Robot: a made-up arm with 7 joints.
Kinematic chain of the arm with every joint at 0, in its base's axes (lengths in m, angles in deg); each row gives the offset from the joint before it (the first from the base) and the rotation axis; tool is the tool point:
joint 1: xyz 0 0 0 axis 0 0.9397 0.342
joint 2: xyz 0 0 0 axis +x
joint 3: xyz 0 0 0 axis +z
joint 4: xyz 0.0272 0 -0.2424 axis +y
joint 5: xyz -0.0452 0 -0.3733 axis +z
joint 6: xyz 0 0 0 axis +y
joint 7: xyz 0 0 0 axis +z
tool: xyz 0 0 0
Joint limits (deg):
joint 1: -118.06..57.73
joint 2: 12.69..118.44
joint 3: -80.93..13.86
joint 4: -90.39..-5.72
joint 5: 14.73..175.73
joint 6: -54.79..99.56
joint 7: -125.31..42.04
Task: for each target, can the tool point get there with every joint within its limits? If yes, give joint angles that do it. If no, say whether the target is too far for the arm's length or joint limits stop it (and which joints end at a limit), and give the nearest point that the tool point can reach.
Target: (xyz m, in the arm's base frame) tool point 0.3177 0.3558 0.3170
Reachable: yes | joints -82.80 103.96 -48.77 -59.44 141.69 83.98 -97.99
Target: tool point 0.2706 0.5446 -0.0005
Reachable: yes | joints -27.79 94.76 -43.91 -36.24 128.66 72.08 28.77
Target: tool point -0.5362 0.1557 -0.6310
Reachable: no: too far | nearest point -0.3945 0.1146 -0.4643 | short by 0.223 m
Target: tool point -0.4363 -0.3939 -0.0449
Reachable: no: joint limits stop it (at a limit: joint 1, joint 2, joint 3) | nearest point -0.2683 -0.3048 -0.3640 | short by 0.372 m
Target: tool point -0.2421 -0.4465 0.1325
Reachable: no: joint limits stop it (at a limit: joint 1, joint 2, joint 4) | nearest point 0.0877 -0.4287 0.2245 | short by 0.343 m
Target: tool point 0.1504 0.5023 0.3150
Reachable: yes | joints -53.56 105.04 0.92 -32.44 88.24 -33.82 -74.38
